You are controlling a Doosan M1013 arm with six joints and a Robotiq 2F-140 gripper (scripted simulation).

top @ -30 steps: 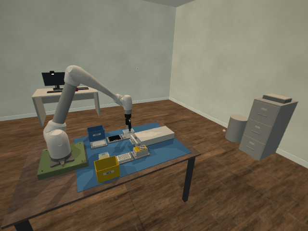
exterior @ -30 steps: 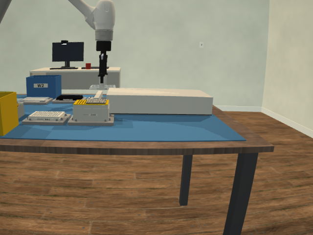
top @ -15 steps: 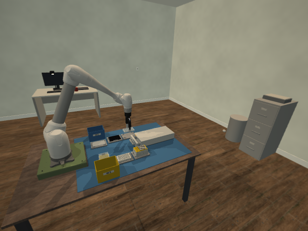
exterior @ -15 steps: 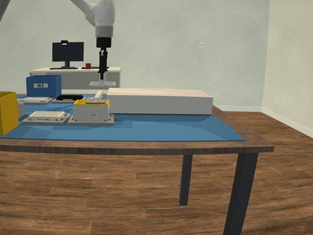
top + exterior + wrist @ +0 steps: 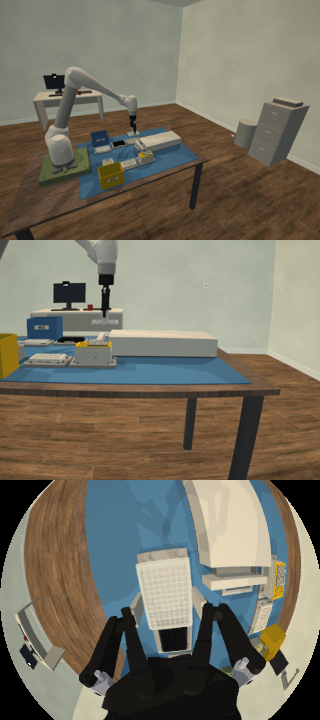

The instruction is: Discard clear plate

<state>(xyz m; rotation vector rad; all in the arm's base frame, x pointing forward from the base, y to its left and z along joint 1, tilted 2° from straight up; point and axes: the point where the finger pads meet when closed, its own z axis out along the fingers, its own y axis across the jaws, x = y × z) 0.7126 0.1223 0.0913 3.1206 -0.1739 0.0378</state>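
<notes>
Now: hand 120 mm above the grey nest. Round my hand: clear plate (20 mm below); black plate (170 mm behind, 110 mm below, 20 mm to the left); blue bin W2 (340 mm behind, 170 mm to the left, 90 mm below).
</notes>
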